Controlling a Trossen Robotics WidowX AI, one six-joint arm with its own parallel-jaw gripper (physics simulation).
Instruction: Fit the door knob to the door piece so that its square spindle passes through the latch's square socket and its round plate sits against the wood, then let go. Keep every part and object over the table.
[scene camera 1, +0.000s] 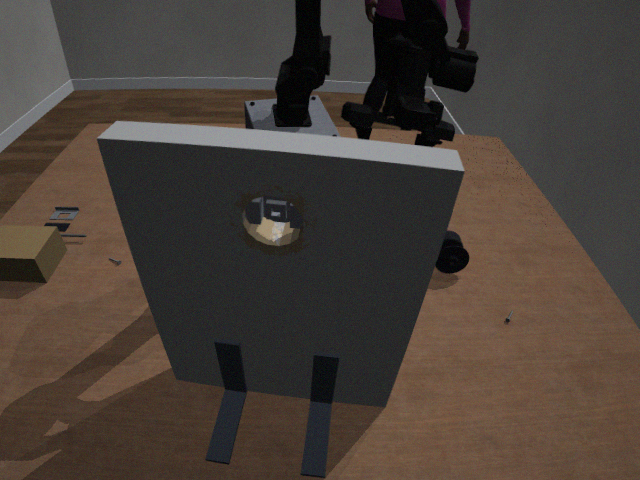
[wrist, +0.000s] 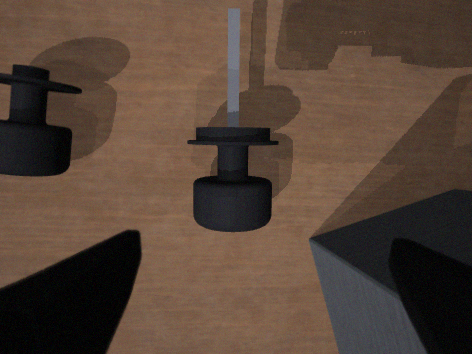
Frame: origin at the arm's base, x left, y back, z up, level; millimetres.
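Seen in the pictures: gripper, fingertip midpoint: (wrist: 265, 247); arm's base, origin of the base link: (scene camera 1: 291, 115).
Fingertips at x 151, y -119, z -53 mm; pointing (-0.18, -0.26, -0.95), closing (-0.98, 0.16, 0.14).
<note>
Pixels of each thing's top centre, then the offset from my fingertips to it. "pt": a spot on its surface instead. Level surfaces: height alone.
- grey door piece, surface spot: (scene camera 1: 289, 289) pt dx -210, dy -299, dz +51 mm
- knob with the square spindle, surface spot: (wrist: 233, 202) pt dx -4, dy -1, dz -113 mm
- second black knob, middle of its top: (scene camera 1: 453, 237) dx +126, dy -73, dz -106 mm
- tan block, middle of its top: (scene camera 1: 17, 241) dx -673, dy +26, dz -111 mm
- slotted metal plate, middle of its top: (scene camera 1: 63, 211) dx -647, dy +182, dz -161 mm
- wooden table, its level: dz -171 mm
The grey door piece (scene camera 1: 289, 289) stands upright on two dark brackets. Its round opening (scene camera 1: 272, 220) shows dark and gold surfaces with a small light square inside. The knob with the square spindle (wrist: 233, 202) lies on the table, spindle toward the top of the wrist view; it does not show in the scene view. A second black knob (scene camera 1: 451, 254) (wrist: 32, 147) with a round plate and no long spindle lies to its left in the wrist view. My gripper (scene camera 1: 394, 138) (wrist: 265, 247) is open and empty, above the table behind the door piece, with the spindle knob ahead between the finger lines.
The robot's grey base box (scene camera 1: 258, 116) (wrist: 327, 295) is at the lower right of the wrist view. A tan block (scene camera 1: 25, 242), a slotted metal plate (scene camera 1: 65, 213) and a screw (scene camera 1: 114, 260) lie at the left. Another screw (scene camera 1: 509, 316) lies at the right on the wooden table (scene camera 1: 542, 392).
</note>
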